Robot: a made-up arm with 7 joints. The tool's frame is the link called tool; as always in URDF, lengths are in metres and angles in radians. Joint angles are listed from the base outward.
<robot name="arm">
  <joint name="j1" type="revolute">
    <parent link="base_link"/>
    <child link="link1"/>
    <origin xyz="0 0 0.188" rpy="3.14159 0 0"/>
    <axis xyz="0 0 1"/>
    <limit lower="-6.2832" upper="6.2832"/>
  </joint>
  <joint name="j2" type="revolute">
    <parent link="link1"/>
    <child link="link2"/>
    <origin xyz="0 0.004 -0.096" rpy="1.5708 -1.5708 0"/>
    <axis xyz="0 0 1"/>
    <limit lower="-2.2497" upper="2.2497"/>
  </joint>
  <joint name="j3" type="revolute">
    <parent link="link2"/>
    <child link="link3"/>
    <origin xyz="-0.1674 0 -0.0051" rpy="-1.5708 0 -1.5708"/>
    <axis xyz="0 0 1"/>
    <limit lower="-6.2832" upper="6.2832"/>
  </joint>
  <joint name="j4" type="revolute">
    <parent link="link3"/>
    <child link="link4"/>
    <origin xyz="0 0.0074 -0.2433" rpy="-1.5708 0 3.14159"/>
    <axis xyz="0 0 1"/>
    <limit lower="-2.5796" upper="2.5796"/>
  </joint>
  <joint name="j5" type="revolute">
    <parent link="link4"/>
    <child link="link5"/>
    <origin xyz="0 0.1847 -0.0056" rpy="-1.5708 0 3.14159"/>
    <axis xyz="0 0 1"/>
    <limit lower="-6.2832" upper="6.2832"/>
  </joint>
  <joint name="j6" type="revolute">
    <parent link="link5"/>
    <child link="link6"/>
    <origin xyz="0 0.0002 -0.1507" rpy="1.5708 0 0"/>
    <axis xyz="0 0 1"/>
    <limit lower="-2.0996" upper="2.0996"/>
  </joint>
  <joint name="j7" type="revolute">
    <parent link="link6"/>
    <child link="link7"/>
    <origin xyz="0 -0.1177 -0.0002" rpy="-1.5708 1.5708 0"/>
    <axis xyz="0 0 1"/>
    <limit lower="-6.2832" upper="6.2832"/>
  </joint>
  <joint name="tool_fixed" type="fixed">
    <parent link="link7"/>
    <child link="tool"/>
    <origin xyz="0 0 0" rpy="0 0 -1.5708"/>
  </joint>
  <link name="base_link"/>
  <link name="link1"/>
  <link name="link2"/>
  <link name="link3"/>
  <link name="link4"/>
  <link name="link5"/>
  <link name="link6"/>
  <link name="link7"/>
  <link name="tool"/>
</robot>
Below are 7 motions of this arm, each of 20 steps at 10 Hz.
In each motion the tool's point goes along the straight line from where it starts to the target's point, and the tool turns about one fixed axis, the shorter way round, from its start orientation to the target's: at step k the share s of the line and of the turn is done. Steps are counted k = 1, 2, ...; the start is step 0. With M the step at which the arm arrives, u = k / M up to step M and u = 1 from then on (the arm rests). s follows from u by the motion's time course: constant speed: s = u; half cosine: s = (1 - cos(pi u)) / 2; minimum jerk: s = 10 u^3 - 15 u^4 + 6 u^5.
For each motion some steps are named. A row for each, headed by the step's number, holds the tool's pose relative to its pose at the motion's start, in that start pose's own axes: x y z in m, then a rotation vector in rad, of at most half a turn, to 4 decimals.
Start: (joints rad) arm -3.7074 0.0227 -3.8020 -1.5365 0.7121 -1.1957 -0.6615
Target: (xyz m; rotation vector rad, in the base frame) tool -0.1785 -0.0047 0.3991 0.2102 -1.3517 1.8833
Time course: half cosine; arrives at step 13
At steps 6, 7, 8, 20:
6: -0.1490 -0.0810 -0.0403 -0.6200 0.4093 -0.3904
7: -0.1898 -0.1032 -0.0514 -0.7899 0.5214 -0.4974
8: -0.2294 -0.1247 -0.0621 -0.9549 0.6304 -0.6013
20: -0.3388 -0.1842 -0.0918 -1.4098 0.9307 -0.8878

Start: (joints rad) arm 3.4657 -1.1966 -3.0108 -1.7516 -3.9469 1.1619 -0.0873
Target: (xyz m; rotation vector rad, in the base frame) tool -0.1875 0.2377 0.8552 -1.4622 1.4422 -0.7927
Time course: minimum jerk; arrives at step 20
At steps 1, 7, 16, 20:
1: -0.0004 0.0003 -0.0002 -0.0002 0.0004 -0.0009
7: -0.0714 0.0616 -0.0408 -0.0408 0.0751 -0.1856
16: -0.2859 0.2467 -0.1636 -0.1633 0.3007 -0.7433
20: -0.3035 0.2619 -0.1736 -0.1733 0.3192 -0.7890

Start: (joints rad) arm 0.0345 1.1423 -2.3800 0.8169 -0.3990 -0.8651 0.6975
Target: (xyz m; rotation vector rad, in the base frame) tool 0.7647 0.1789 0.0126 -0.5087 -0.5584 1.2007
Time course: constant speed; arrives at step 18
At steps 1, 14, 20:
1: -0.0133 0.0381 0.0010 0.0530 0.0306 -0.0001
14: -0.1862 0.5335 0.0140 0.7415 0.4281 -0.0010
20: -0.2394 0.6859 0.0180 0.9533 0.5505 -0.0013

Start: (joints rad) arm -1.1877 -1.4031 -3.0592 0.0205 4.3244 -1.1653 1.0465
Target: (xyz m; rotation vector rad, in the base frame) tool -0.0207 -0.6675 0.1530 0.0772 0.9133 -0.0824
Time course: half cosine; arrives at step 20
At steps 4, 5, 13, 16, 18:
4: 0.0205 0.0199 0.0302 0.0322 -0.0331 0.0692
5: 0.0315 0.0305 0.0464 0.0493 -0.0507 0.1061
13: 0.1563 0.1516 0.2303 0.2449 -0.2518 0.5267
16: 0.1944 0.1886 0.2865 0.3047 -0.3133 0.6553
18: 0.2097 0.2035 0.3090 0.3287 -0.3379 0.7068

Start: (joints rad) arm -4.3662 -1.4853 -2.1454 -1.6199 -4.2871 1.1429 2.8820
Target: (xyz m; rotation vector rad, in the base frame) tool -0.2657 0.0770 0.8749 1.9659 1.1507 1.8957
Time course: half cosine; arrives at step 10
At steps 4, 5, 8, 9, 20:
4: 0.0224 -0.0583 -0.1340 -0.4222 -0.1419 0.4492
5: 0.0324 -0.0844 -0.1940 -0.6110 -0.2053 0.6501
8: 0.0587 -0.1528 -0.3509 -1.1053 -0.3714 1.1760
9: 0.0633 -0.1647 -0.3784 -1.1921 -0.4006 1.2683
20: 0.0648 -0.1689 -0.3879 -1.2220 -0.4107 1.3002

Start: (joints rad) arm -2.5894 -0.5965 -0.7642 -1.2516 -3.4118 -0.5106 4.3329
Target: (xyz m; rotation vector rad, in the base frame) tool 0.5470 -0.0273 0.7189 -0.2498 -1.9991 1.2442
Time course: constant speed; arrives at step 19
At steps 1, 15, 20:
1: 0.0062 -0.0021 0.0035 0.0354 -0.0320 0.0139
15: 0.0931 -0.0320 0.0522 0.5310 -0.4803 0.2087
20: 0.1179 -0.0405 0.0661 0.6726 -0.6084 0.2643

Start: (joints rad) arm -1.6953 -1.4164 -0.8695 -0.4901 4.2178 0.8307 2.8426
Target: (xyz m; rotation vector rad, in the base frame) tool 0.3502 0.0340 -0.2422 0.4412 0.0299 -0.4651
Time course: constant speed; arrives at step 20
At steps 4, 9, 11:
4: -0.1692 0.0680 0.0105 0.1229 0.1680 0.1363
9: -0.3807 0.1531 0.0237 0.2765 0.3781 0.3067
11: -0.4653 0.1871 0.0289 0.3379 0.4621 0.3748

